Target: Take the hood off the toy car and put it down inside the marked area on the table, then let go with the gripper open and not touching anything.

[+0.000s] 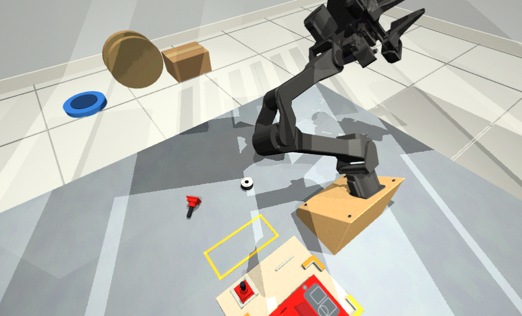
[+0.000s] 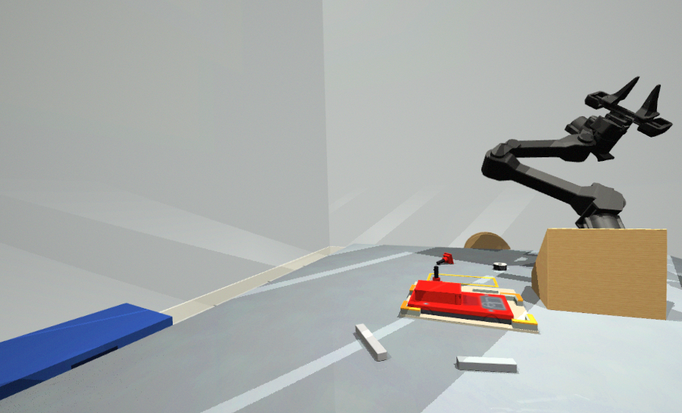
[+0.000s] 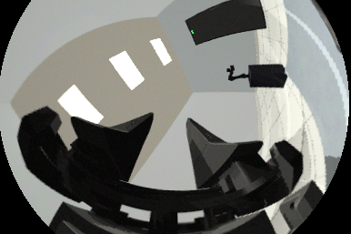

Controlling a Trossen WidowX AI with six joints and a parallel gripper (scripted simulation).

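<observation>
Now: gripper tip 470 mm above the hood, 460 mm short of it and 270 mm to the right of it.
</observation>
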